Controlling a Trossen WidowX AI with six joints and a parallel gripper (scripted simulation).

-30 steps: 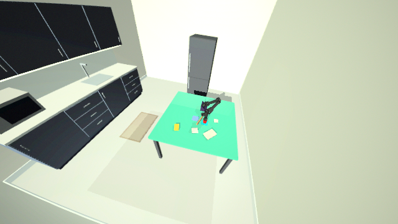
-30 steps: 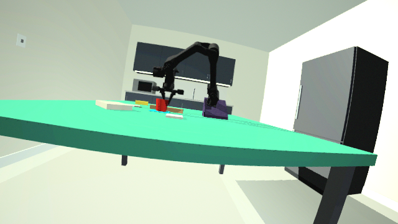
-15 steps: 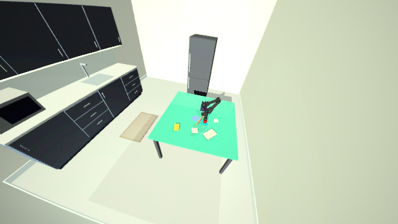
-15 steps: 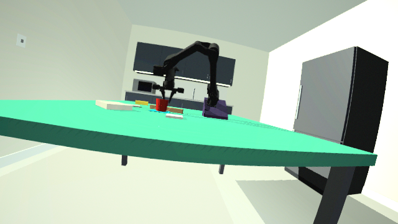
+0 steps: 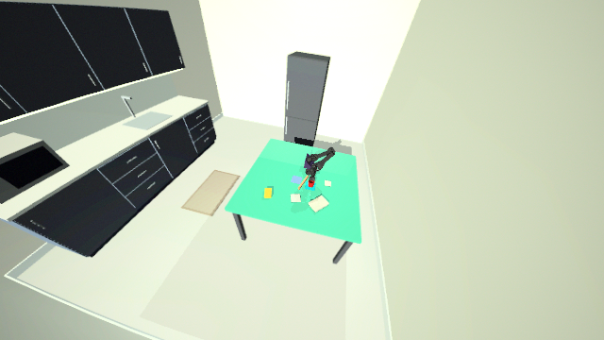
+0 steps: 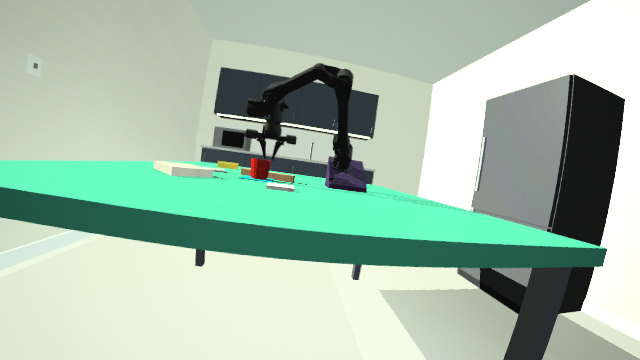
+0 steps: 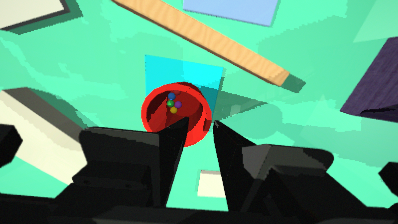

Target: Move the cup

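Right now the red cup is 40 mm below my gripper tip and 30 mm ahead of it. The rest, counted from my gripper tip: cyan pad: 90 mm below, 30 mm ahead; pale blue pad: 170 mm to the right, 90 mm below; wooden stick: 80 mm to the right, 70 mm below, 20 mm ahead.
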